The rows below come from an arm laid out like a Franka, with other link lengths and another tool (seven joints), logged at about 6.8 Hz.
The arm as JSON. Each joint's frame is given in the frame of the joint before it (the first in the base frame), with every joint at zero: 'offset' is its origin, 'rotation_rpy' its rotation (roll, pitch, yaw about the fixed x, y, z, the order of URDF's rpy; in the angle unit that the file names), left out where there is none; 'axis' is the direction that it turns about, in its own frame. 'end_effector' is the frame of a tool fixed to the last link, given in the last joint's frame.
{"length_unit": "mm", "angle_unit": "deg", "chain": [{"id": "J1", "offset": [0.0, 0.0, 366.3], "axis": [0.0, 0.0, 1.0]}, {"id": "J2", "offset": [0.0, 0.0, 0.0], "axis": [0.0, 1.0, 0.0]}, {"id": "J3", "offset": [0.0, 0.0, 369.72], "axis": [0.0, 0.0, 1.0]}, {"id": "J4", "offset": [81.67, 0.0, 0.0], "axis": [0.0, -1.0, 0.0]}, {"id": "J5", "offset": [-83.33, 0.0, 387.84], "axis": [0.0, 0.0, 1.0]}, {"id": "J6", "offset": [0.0, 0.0, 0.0], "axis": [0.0, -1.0, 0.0]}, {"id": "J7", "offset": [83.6, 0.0, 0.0], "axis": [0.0, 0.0, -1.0]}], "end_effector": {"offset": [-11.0, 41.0, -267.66], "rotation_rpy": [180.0, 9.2, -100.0]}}
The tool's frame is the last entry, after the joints.
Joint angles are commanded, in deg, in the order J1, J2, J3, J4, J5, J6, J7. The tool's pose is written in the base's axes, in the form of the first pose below.
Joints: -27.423 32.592 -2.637 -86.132 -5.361 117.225 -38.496
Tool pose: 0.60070, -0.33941, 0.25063; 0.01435, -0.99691, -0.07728; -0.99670, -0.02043, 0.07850; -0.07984, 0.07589, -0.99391
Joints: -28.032 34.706 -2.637 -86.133 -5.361 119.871 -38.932
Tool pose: 0.60371, -0.34925, 0.22704; 0.01678, -0.99741, -0.06995; -0.99693, -0.02203, 0.07507; -0.07641, 0.06847, -0.99472
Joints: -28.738 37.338 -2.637 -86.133 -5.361 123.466 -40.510
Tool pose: 0.60712, -0.36142, 0.19778; 0.03934, -0.99747, -0.05915; -0.99673, -0.04335, 0.06820; -0.07059, 0.05628, -0.99592
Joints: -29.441 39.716 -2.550 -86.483 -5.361 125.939 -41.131
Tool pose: 0.60417, -0.36847, 0.16796; 0.04307, -0.99705, -0.06355; -0.99623, -0.04765, 0.07250; -0.07531, 0.06018, -0.99534
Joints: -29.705 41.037 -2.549 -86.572 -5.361 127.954 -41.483
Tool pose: 0.60590, -0.37300, 0.15266; 0.04881, -0.99729, -0.05506; -0.99629, -0.05252, 0.06815; -0.07086, 0.05153, -0.99615
